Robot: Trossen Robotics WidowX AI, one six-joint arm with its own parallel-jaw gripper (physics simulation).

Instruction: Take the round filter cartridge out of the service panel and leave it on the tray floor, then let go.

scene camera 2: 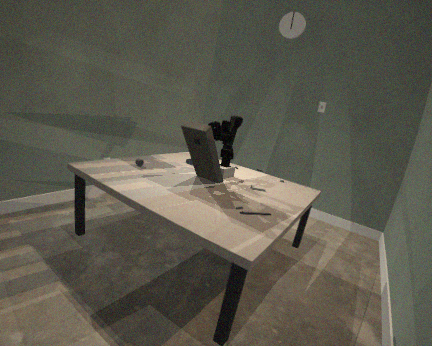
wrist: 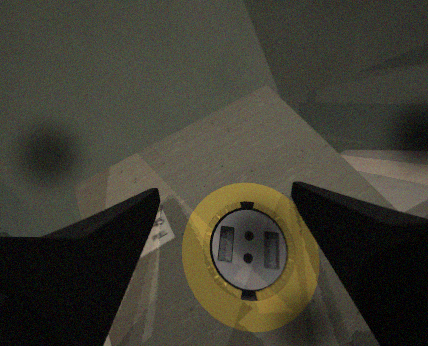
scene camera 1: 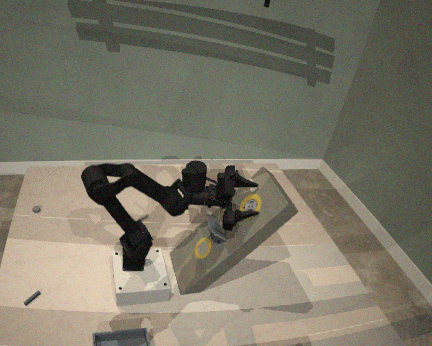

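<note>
The round grey filter cartridge sits in a yellow ring on the sloping face of the service panel. Two rectangular recesses and two small holes show on its face. My gripper is open wide and empty. In the wrist view its fingers stand on either side of the cartridge, apart from it, with the left finger farther away. The tray is cut off by the bottom edge of scene camera 1; part of its inside shows.
A second yellow ring and a grey angled part are on the panel, lower down. A white label lies left of the cartridge. The white arm base stands beside the panel. A dark rod and a small grey object lie on the table.
</note>
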